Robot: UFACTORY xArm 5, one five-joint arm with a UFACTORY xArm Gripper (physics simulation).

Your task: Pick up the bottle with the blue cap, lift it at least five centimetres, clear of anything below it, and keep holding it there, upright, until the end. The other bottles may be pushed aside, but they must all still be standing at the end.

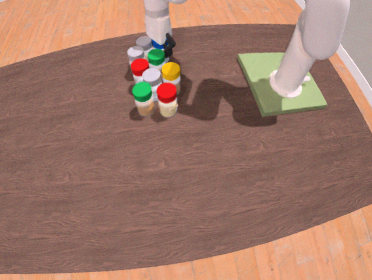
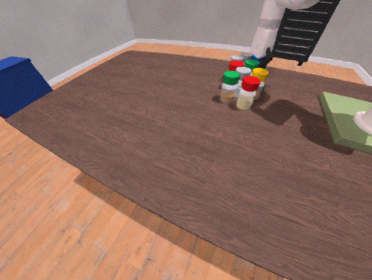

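Pixels of known places: arm's base, origin of the base link: [image 1: 285,84].
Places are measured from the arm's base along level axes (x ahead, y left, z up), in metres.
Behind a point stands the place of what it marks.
Observation:
The blue-capped bottle [image 1: 158,44] @(x 0.399, y -0.221, z 0.075 m) [image 2: 255,59] @(x 0.403, y -0.222, z 0.073 m) stands at the back of the bottle group, mostly hidden by the arm and the bottles in front. My gripper [image 1: 161,47] @(x 0.387, y -0.254, z 0.019 m) [image 2: 259,60] is open and down at this bottle, with a black finger on its right side; the other finger is hidden. Nearby stand a green-capped bottle [image 1: 156,56] @(x 0.419, y -0.158, z 0.080 m) [image 2: 252,65] @(x 0.417, y -0.144, z 0.076 m) just in front and a grey-capped bottle [image 1: 144,43] @(x 0.443, y -0.238, z 0.079 m) to the left. A yellow-capped bottle [image 1: 171,71] @(x 0.390, y -0.079, z 0.080 m) [image 2: 260,75] @(x 0.391, y -0.065, z 0.076 m) and a red-capped bottle [image 1: 167,93] @(x 0.422, y -0.002, z 0.080 m) [image 2: 250,84] @(x 0.424, y 0.012, z 0.077 m) stand farther forward. The bottles that show are upright.
Other bottles stand close together: red-capped [image 1: 140,67] @(x 0.475, y -0.126, z 0.080 m) [image 2: 236,66] @(x 0.476, y -0.115, z 0.077 m), grey-capped [image 1: 152,77] @(x 0.449, y -0.073, z 0.080 m) [image 2: 243,73] @(x 0.448, y -0.060, z 0.077 m), another grey-capped [image 1: 135,53] @(x 0.480, y -0.197, z 0.080 m) and green-capped [image 1: 142,92] @(x 0.487, y -0.027, z 0.079 m) [image 2: 231,78] @(x 0.485, y -0.013, z 0.076 m). The arm's base is on a green board [image 1: 265,107] @(x 0.127, y 0.073, z 0.001 m) [image 2: 334,125] @(x 0.133, y 0.030, z -0.005 m) at the right.

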